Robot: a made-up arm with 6 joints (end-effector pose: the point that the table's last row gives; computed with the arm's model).
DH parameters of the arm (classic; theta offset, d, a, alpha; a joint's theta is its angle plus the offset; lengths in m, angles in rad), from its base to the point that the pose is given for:
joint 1: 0 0.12 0 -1.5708
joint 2: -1.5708 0 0.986 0
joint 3: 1.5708 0.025 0 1.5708
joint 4: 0 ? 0 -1.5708
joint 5: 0 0 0 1.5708
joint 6: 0 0.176 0 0
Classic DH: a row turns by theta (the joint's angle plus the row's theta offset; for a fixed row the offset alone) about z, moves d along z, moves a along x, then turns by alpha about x.
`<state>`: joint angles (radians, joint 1 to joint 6).
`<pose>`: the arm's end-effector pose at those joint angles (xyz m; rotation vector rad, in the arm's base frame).
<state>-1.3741 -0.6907 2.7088 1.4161 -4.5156 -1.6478</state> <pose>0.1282 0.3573 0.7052 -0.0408 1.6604 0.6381</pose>
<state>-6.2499 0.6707 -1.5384 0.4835 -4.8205 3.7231</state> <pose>0.4026 0.1198 1.2705 -0.8553 -0.3455 -2.1957</pose>
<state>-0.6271 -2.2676 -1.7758 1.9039 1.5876 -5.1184</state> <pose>-0.2297 0.4027 -0.7034 -1.4964 -0.3492 -1.7566</pose>
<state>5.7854 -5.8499 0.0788 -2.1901 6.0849 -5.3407</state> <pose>0.6437 -0.2892 1.4893 -0.4250 0.5913 -1.6366</pose>
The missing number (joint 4, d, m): 0.383
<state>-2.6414 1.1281 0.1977 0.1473 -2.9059 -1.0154</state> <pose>-0.9444 -0.5378 0.6332 1.3066 1.4765 1.8545</pose>
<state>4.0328 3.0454 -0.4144 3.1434 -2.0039 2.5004</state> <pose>-0.0472 -0.0987 -1.2092 -1.5788 -1.5182 -2.0114</pose>
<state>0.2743 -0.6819 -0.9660 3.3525 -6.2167 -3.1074</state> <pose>-1.1396 -0.2972 0.8311 0.0361 -1.7286 0.3963</pose>
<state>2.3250 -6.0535 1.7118 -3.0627 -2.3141 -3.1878</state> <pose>-0.3157 0.2847 0.8641 2.1409 -0.8466 1.2584</pose>
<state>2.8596 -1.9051 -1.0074 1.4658 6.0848 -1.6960</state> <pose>1.0150 -0.2842 -0.7454 -2.9806 0.0433 -0.3760</pose>
